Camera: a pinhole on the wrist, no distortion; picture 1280 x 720 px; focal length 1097.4 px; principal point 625.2 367.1 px. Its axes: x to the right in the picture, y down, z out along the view. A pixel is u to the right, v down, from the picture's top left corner.
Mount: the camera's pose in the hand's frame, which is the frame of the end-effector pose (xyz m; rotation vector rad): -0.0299 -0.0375 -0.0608 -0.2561 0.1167 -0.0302
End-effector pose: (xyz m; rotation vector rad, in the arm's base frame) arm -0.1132 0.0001 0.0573 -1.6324 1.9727 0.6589
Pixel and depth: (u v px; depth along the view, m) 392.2 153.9 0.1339
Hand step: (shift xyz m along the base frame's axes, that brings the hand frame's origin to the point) 0.0395 0.0771 -0.0332
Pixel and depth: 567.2 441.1 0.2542
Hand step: -0.0286 0.1330 -0.1270
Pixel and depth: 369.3 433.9 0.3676
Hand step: -0.0476 0.2571 -0.1756
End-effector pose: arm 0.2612 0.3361 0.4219 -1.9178 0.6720 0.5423
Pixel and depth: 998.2 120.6 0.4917
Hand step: 0.1293 0.3512 -0.2742
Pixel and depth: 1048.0 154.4 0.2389
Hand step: 0.0705 0.1449 -0.1081
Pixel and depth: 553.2 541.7 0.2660
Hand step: -0.0728 0.1473 -0.1133
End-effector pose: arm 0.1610 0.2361 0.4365 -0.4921 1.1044 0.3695
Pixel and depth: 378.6 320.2 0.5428
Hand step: 0.2842 0.3284 0.2369
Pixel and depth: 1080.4 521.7 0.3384
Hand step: 0.1945 0.2090 -0.0686
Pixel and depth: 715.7 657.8 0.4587
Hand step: 0.1860 0.3534 0.0289
